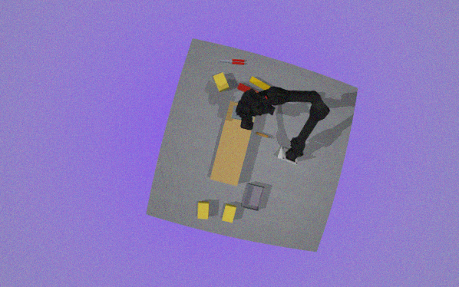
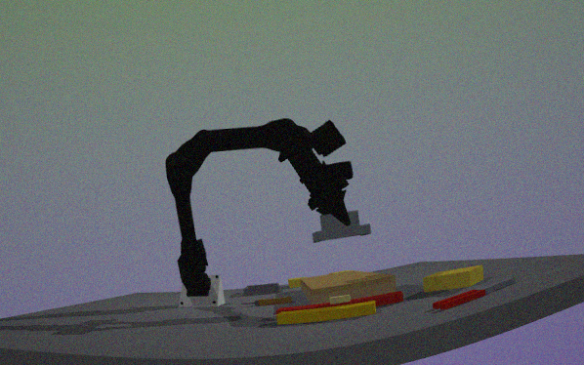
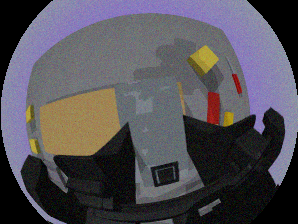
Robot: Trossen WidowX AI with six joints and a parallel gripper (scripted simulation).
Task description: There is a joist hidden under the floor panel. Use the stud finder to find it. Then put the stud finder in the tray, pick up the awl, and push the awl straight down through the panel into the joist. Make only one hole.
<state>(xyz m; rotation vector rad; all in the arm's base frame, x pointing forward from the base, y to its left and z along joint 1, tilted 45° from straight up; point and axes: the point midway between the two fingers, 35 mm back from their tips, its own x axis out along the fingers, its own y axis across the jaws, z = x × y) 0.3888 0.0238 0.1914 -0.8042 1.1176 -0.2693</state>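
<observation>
My gripper tip is 3 cm past the stud finder, 2 cm below it and 1 cm to the left of it. Also, from my gripper tip: yellow bar 27 cm to the right, 16 cm below, 6 cm behind; then awl 22 cm behind, 16 cm below, 4 cm to the left; then red level 20 cm to the right, 15 cm below, 4 cm behind.
</observation>
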